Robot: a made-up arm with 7 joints. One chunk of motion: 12 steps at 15 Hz.
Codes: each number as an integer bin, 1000 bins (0 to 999) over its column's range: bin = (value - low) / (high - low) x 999, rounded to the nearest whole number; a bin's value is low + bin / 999 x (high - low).
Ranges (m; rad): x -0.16..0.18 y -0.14..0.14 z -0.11..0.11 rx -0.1..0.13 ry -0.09..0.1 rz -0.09..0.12
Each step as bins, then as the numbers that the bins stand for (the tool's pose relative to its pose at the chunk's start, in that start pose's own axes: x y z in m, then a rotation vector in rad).
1 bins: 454 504 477 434 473 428
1 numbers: -0.0055 0.0013 -0.0050 -0.0001 0.0000 0.0000
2 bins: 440 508 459 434 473 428
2 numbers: -0.0103 0.0024 -0.0089 -0.0001 0.0000 0.0000
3 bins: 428 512 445 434 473 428
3 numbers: -0.0143 0.0035 -0.0120 -0.0001 0.0000 0.0000
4 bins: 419 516 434 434 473 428
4 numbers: -0.0174 0.0046 -0.0144 -0.0001 0.0000 0.0000
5 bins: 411 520 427 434 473 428
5 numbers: -0.0201 0.0057 -0.0160 -0.0001 0.0000 0.0000
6 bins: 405 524 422 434 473 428
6 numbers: -0.0222 0.0069 -0.0171 -0.0001 0.0000 0.0000
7 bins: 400 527 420 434 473 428
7 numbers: -0.0239 0.0077 -0.0175 -0.0001 0.0000 0.0000
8 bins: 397 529 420 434 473 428
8 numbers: -0.0249 0.0083 -0.0175 -0.0001 0.0000 0.0000
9 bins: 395 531 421 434 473 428
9 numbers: -0.0256 0.0088 -0.0173 -0.0001 0.0000 0.0000
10 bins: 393 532 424 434 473 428
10 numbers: -0.0262 0.0091 -0.0166 -0.0001 0.0000 0.0000
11 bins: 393 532 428 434 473 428
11 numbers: -0.0262 0.0091 -0.0157 -0.0001 0.0000 0.0000
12 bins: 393 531 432 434 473 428
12 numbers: -0.0262 0.0088 -0.0149 -0.0001 0.0000 0.0000
